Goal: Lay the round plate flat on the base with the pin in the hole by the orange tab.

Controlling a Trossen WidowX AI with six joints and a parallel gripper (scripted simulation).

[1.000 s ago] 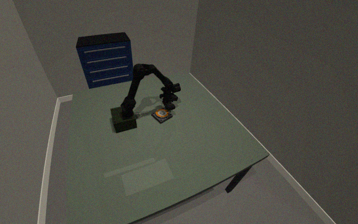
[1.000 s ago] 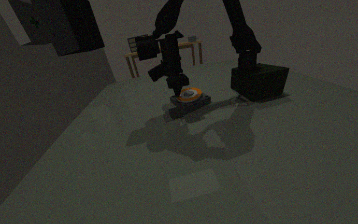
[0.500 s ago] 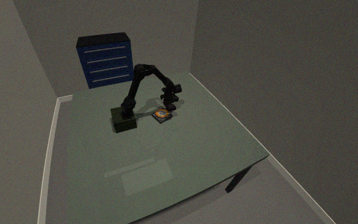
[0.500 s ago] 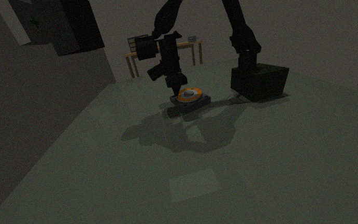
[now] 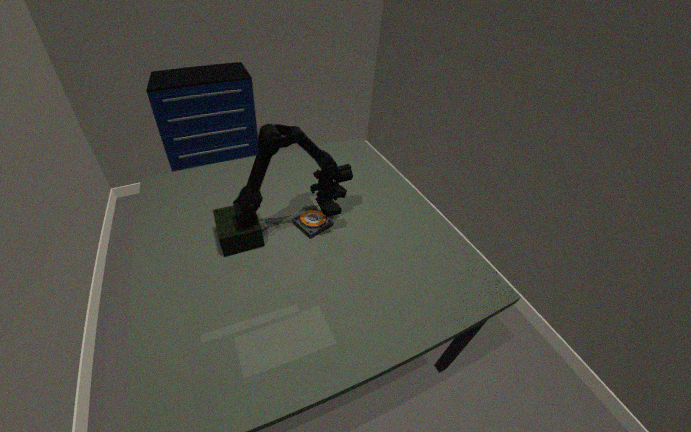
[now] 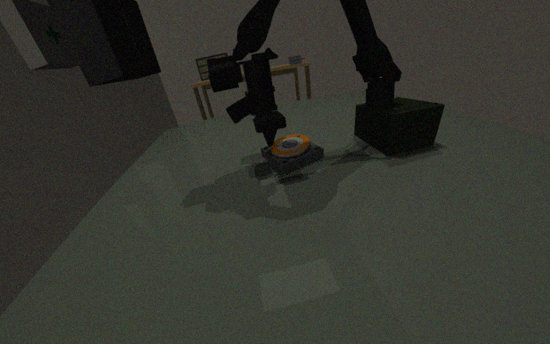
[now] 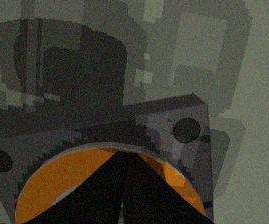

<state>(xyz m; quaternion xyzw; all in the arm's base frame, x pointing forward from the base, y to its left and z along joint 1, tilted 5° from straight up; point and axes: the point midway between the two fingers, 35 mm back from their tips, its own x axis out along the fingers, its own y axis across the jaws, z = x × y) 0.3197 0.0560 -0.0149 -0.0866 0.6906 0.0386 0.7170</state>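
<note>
Now: the round plate 3 cm behind my gripper tip and 1 cm to the right of it.
</note>
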